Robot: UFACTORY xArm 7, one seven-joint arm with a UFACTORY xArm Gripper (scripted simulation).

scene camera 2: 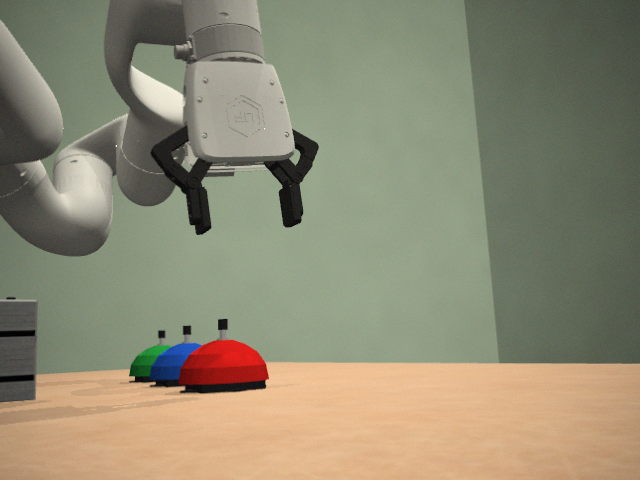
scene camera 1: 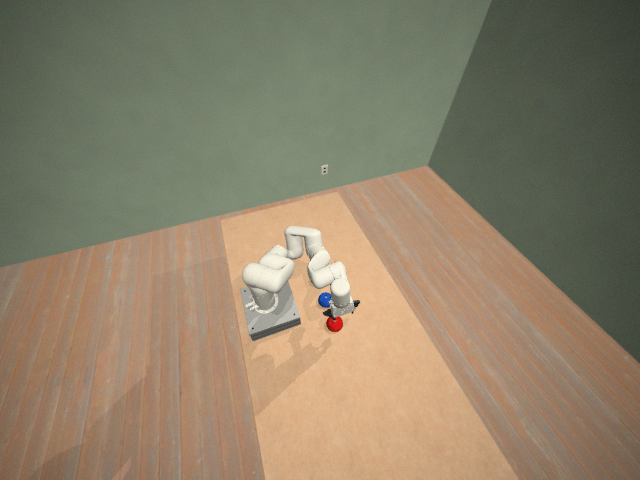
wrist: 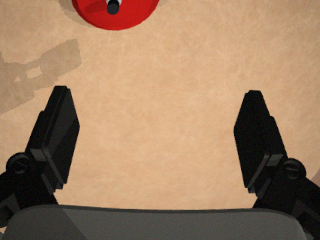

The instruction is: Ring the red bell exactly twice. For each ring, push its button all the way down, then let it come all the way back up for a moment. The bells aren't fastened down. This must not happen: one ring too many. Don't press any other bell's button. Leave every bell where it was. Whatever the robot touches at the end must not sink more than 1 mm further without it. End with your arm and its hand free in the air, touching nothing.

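Note:
There's a blue bell I can see, and a green bell, and my own gripper too. In the wrist view you'd get my gripper as well.

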